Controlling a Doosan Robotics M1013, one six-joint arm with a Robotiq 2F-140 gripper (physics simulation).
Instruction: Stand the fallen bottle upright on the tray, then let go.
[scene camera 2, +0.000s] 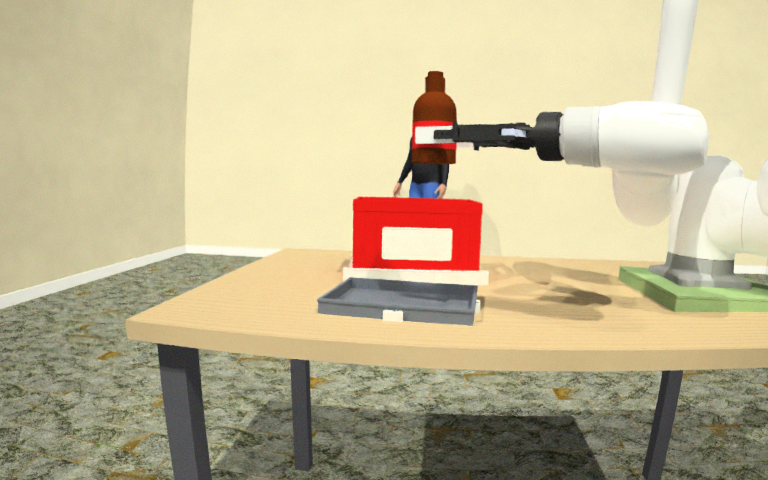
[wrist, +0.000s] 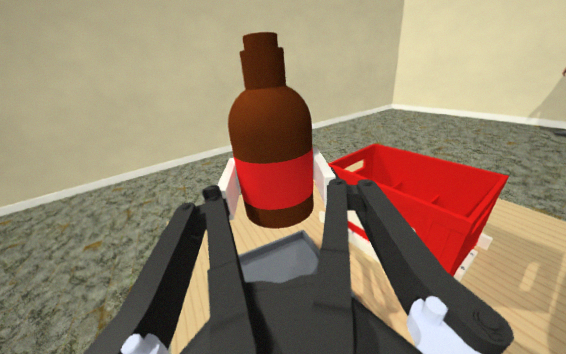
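Where they show: gripper, fingertip midpoint: (scene camera 2: 427, 137) (wrist: 275, 164); arm's base at its link origin: (scene camera 2: 697, 279).
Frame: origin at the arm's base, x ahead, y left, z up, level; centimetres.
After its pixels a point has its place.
The brown bottle (scene camera 2: 434, 107) {y 22.0, x 61.1, z 30.7 cm} (wrist: 270, 125) {y 19.8, x 57.8, z 31.4 cm} with a red label is upright in the air, neck up, well above the tray. My gripper (scene camera 2: 444, 134) {y 17.9, x 62.2, z 26.2 cm} (wrist: 275, 164) {y 17.9, x 62.2, z 26.2 cm} is shut on the bottle, its pale pads against both sides at the label, and it points level from the right in the scene view. The grey tray (scene camera 2: 396, 312) {y 27.2, x 66.0, z -1.5 cm} (wrist: 280, 265) {y 15.3, x 72.4, z -2.5 cm} lies on the table below the bottle. In the wrist view part of the tray is hidden behind the gripper.
A red crate (scene camera 2: 362, 237) {y -2.4, x 75.7, z 6.6 cm} (wrist: 425, 220) {y -4.0, x 55.8, z 11.5 cm} stands behind the tray on a pale base (scene camera 2: 416, 276) {y -2.3, x 63.9, z -1.3 cm}. The wooden table (scene camera 2: 254, 316) {y 29.3, x 88.5, z -3.0 cm} (wrist: 530, 235) {y -35.5, x 45.9, z -3.0 cm} carries them. The arm's base stands on a green plate (scene camera 2: 696, 304) {y 17.6, x 10.1, z -1.5 cm} at the right. A person (scene camera 2: 424, 189) stands in the background.
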